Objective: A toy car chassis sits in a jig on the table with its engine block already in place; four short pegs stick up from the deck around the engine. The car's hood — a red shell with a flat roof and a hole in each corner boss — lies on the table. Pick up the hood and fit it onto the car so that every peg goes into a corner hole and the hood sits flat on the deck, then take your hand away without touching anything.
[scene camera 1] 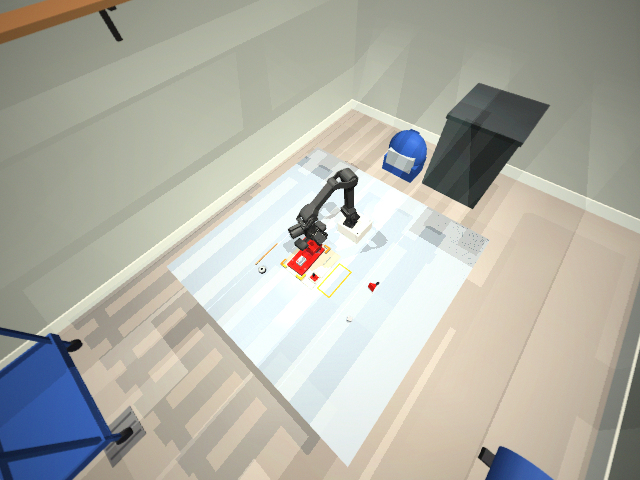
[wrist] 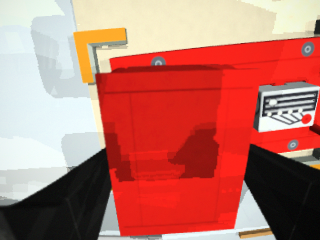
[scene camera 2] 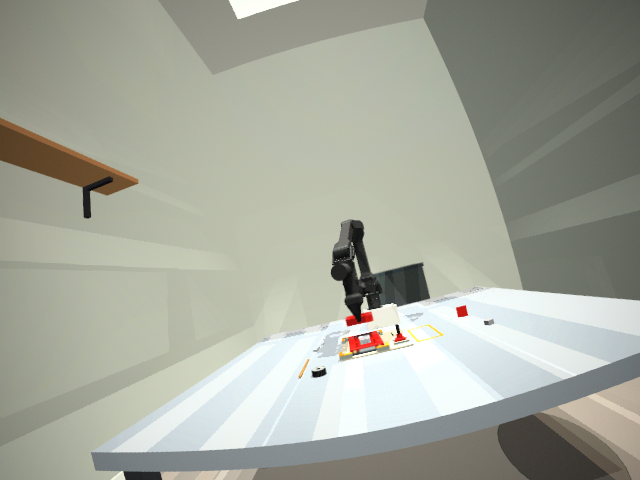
Labels:
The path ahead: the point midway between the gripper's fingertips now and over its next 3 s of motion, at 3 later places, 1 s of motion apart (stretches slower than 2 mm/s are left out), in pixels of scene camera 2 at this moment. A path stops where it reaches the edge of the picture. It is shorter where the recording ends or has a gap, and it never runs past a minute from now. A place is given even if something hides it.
The gripper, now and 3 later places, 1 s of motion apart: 359,320; 358,315; 358,317; 362,331

